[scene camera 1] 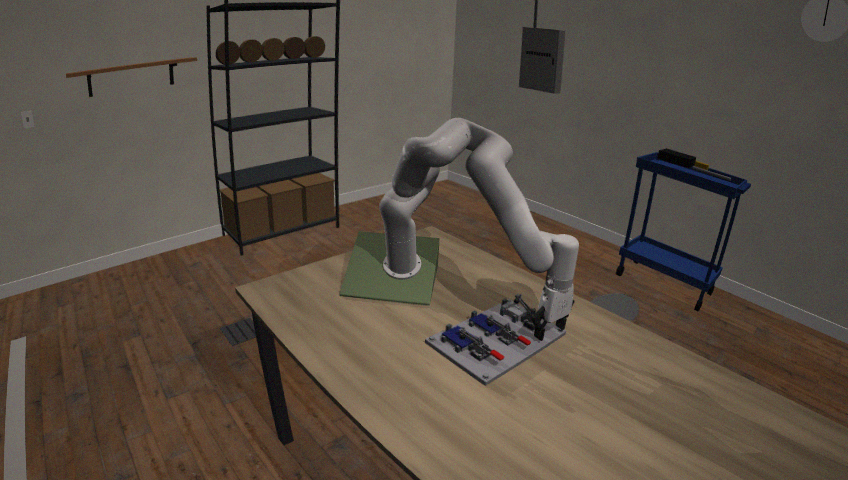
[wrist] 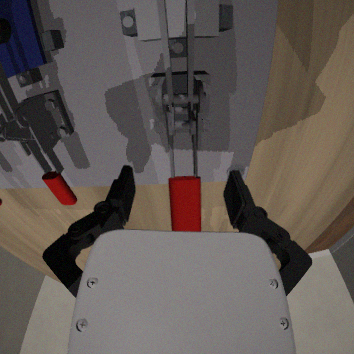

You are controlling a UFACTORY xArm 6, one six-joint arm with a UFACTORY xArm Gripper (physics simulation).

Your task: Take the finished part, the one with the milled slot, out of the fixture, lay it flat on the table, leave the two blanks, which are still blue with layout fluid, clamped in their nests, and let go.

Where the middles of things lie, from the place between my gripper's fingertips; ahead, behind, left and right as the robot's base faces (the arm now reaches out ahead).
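Grey fixture plate [scene camera 1: 516, 353]: 20 mm below my hand, 90 mm behind it and 120 mm to the right of it.
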